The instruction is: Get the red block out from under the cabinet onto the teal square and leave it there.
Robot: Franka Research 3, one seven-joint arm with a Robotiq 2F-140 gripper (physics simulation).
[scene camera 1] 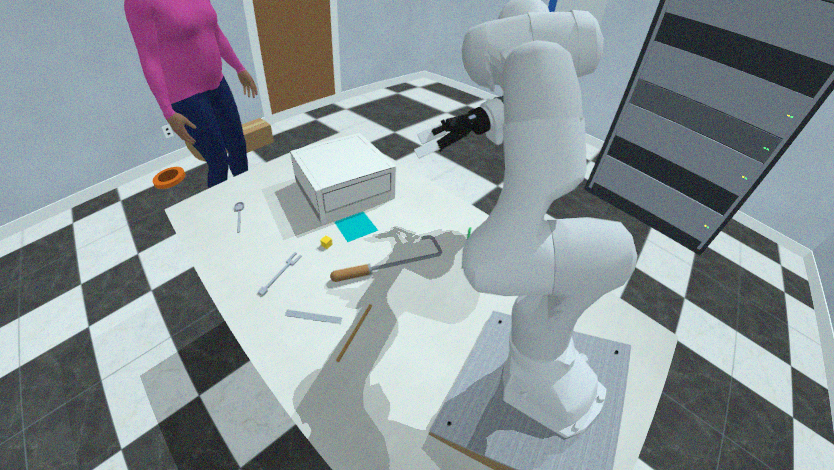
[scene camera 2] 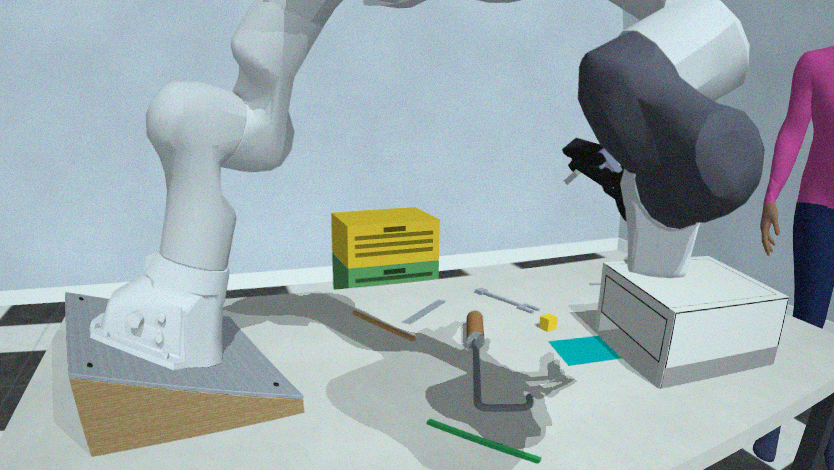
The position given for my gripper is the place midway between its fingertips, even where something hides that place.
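Teal square (scene camera 2: 576, 351), also at (scene camera 1: 353, 227). My gripper (scene camera 2: 603, 215), also at (scene camera 1: 417, 147).
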